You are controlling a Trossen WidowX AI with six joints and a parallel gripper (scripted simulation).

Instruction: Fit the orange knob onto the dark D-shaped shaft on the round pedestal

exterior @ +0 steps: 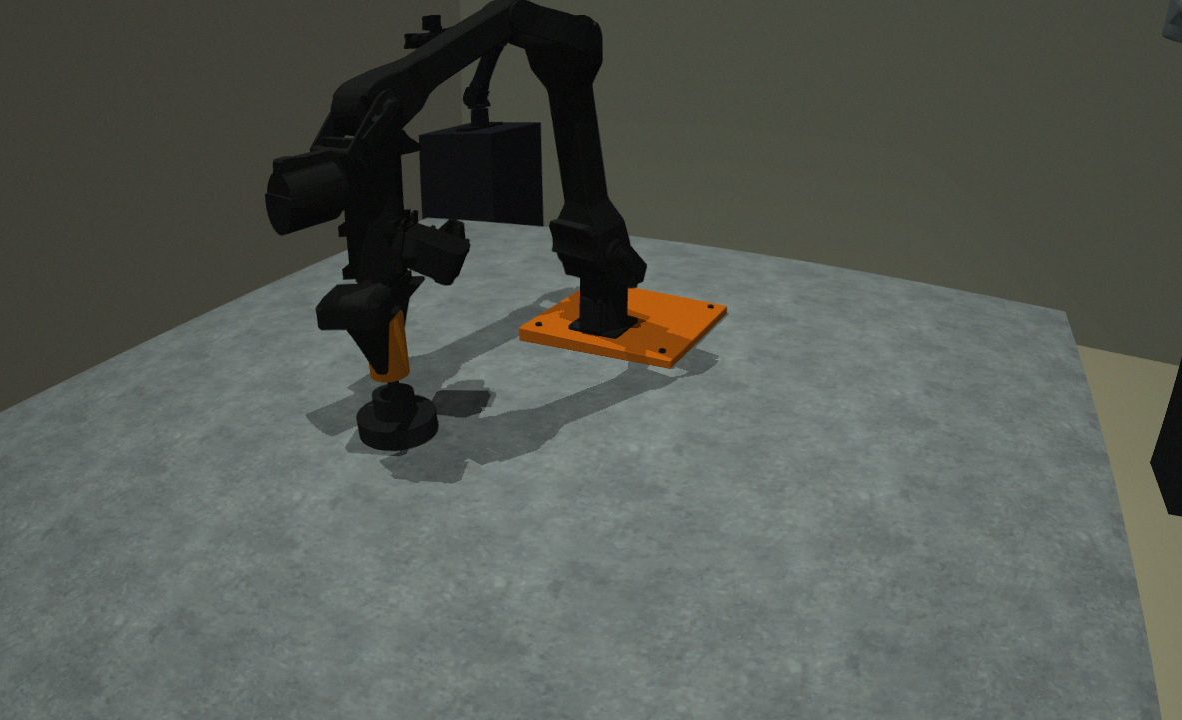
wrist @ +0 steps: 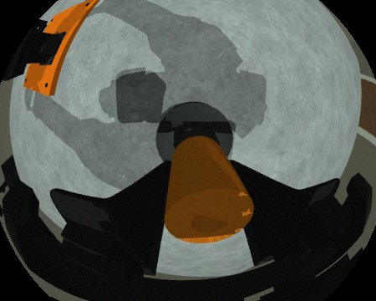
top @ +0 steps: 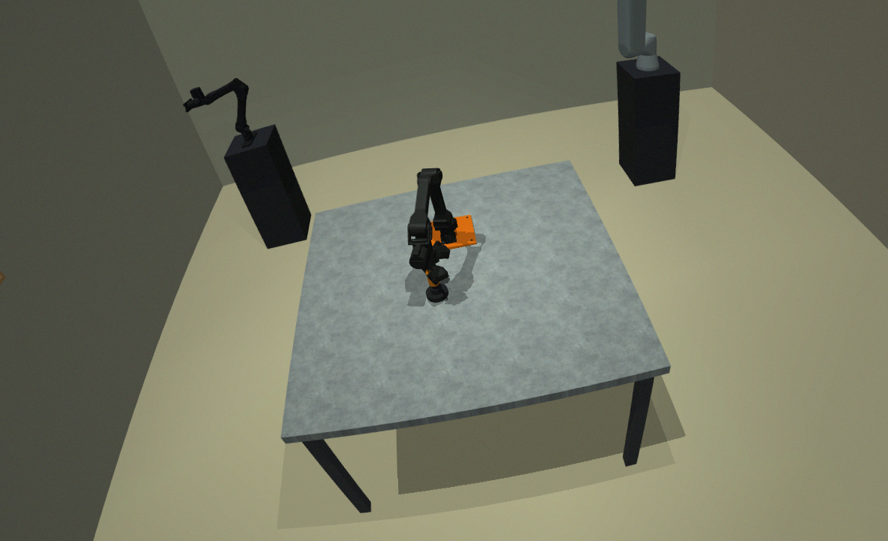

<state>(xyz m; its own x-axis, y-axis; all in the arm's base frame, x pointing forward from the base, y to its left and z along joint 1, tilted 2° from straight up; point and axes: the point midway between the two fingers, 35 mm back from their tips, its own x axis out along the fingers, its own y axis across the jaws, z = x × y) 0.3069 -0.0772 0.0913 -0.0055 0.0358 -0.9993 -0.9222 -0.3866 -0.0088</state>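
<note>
Now: gripper tip 20 mm below the orange knob. Round my gripper tip: round pedestal (40 mm below).
</note>
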